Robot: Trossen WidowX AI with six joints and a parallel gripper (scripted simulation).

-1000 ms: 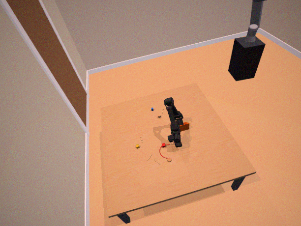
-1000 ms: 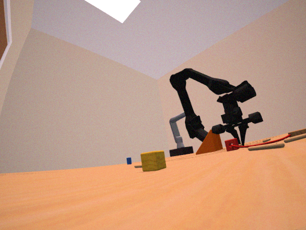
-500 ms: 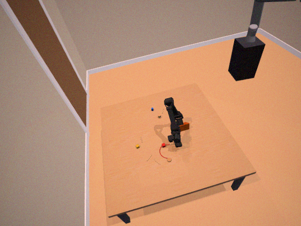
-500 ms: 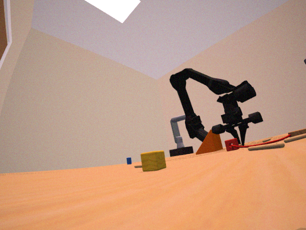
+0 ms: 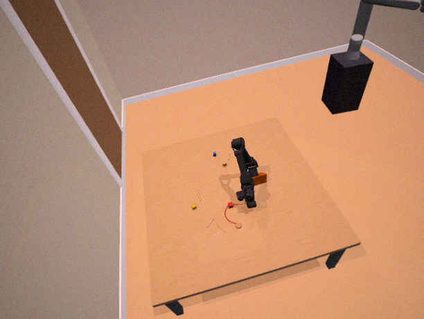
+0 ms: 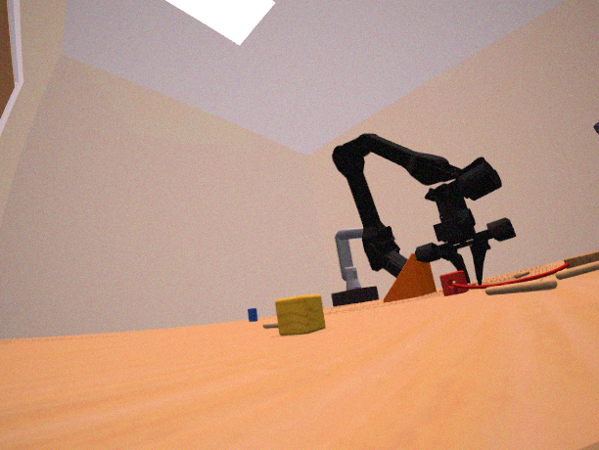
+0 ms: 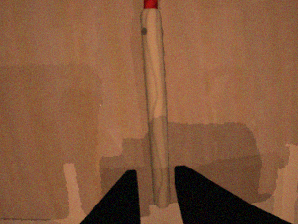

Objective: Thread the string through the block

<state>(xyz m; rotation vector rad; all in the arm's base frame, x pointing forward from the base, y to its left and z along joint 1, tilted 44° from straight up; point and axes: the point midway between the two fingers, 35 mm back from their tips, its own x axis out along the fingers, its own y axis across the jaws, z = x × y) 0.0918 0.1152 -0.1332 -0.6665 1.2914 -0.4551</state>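
Now: the thin wooden stick 4 cm ahead of my gripper tip and 1 cm above it. Also, from my gripper tip: round wooden button 16 cm to the left, 10 cm ahead, 1 cm above; then yellow cube 38 cm ahead, 4 cm to the right, 1 cm above; then red block 12 cm ahead, 2 cm above.
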